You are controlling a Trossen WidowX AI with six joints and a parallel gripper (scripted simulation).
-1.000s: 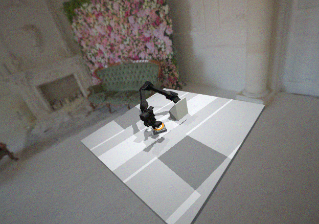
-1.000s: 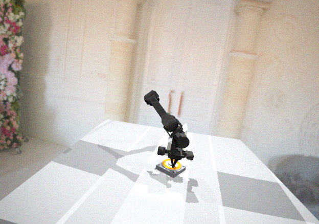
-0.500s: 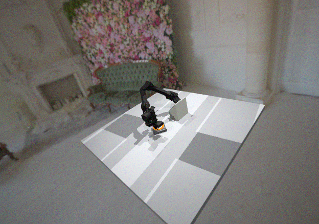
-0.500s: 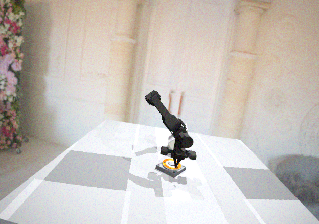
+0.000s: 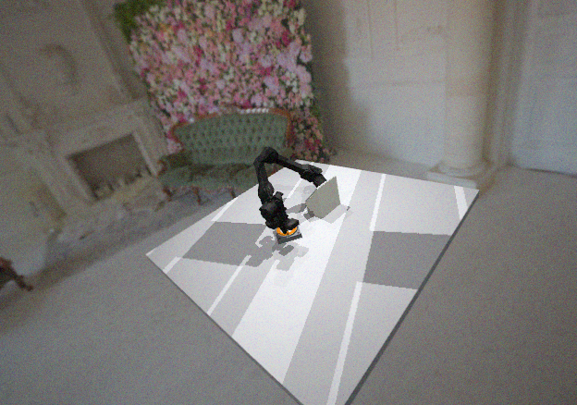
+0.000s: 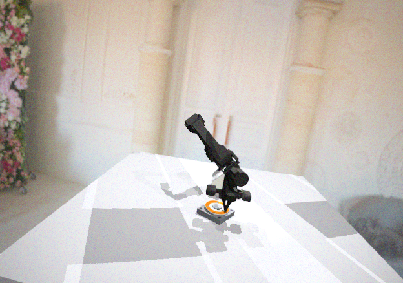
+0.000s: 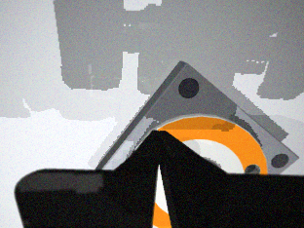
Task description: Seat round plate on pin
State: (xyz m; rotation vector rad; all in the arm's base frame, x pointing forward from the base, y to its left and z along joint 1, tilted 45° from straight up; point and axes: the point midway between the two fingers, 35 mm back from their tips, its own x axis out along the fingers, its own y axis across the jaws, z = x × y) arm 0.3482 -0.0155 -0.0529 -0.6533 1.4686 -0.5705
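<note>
The base is 4 cm behind my gripper tip, 4 cm to the right of it and 2 cm below it.
</note>
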